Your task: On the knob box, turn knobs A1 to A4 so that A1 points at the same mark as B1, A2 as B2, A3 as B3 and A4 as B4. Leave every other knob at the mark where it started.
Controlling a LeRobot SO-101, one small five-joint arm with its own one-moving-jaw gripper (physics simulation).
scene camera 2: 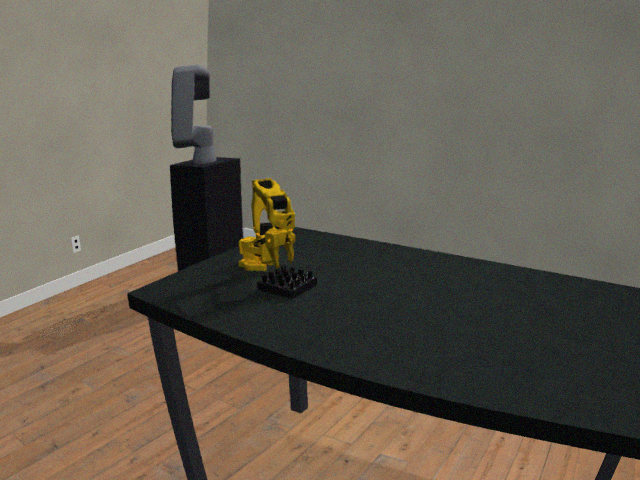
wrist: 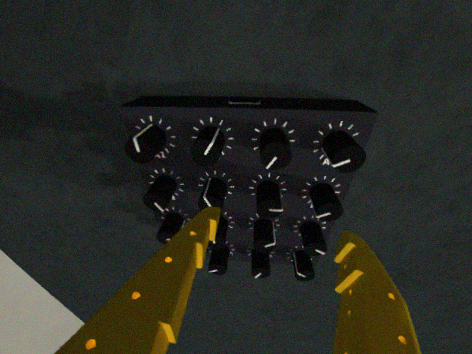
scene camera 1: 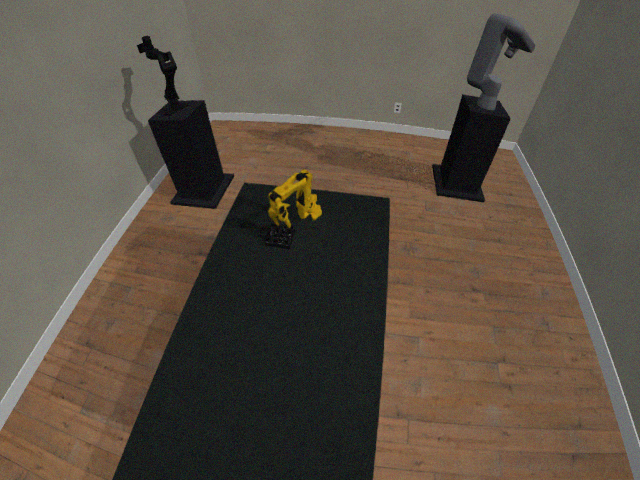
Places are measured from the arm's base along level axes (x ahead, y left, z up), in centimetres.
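Pixels of known places: hand at its tool point: [scene camera 2: 277, 266] [wrist: 218, 220] [scene camera 1: 278, 225]; arm's base at its link origin: [scene camera 2: 264, 265] [scene camera 1: 309, 215].
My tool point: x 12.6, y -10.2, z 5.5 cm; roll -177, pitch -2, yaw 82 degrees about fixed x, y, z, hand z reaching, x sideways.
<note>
For each thing: its top centre in the pictures, then the offset to it from my tool point. Level surfaces: height alone.
- black knob box at its top centre: [wrist: 239, 227] [scene camera 2: 286, 273] [scene camera 1: 279, 231] dx +2.2, dy +0.6, dz -1.7 cm
- left knob at its top centre: [wrist: 138, 151] dx -1.8, dy -3.4, dz -1.7 cm
- second knob at its top centre: [wrist: 208, 148] dx -2.0, dy -0.5, dz -1.7 cm
- third knob at its top centre: [wrist: 275, 156] dx -1.8, dy +2.0, dz -1.7 cm
- right knob at its top centre: [wrist: 349, 159] dx -1.8, dy +4.7, dz -1.7 cm
- dark table at its surface level: dz -5.5 cm
The black knob box [scene camera 1: 279, 237] [scene camera 2: 276, 289] [wrist: 242, 167] lies flat, with four rows of black knobs ringed by white ticks. In the wrist view the farthest row has a left knob [wrist: 146, 144] with a bent white line, a second knob [wrist: 209, 145] with its line slanting up right, a third knob [wrist: 275, 147] and a right knob [wrist: 344, 150] with short lines low on their caps. A letter like A stands by the right one; other labels are unreadable. My gripper [scene camera 1: 283, 226] [scene camera 2: 283, 264] [wrist: 282, 222] is open and empty above the box. Its left jaw hides some nearer knobs.
The box and the yellow arm's base [scene camera 1: 310, 210] [scene camera 2: 253, 262] stand on the dark table [scene camera 1: 289, 361] [scene camera 2: 413, 335]. Beyond the table, a black arm [scene camera 1: 169, 77] and a grey arm [scene camera 1: 483, 56] [scene camera 2: 181, 108] stand on black pedestals.
</note>
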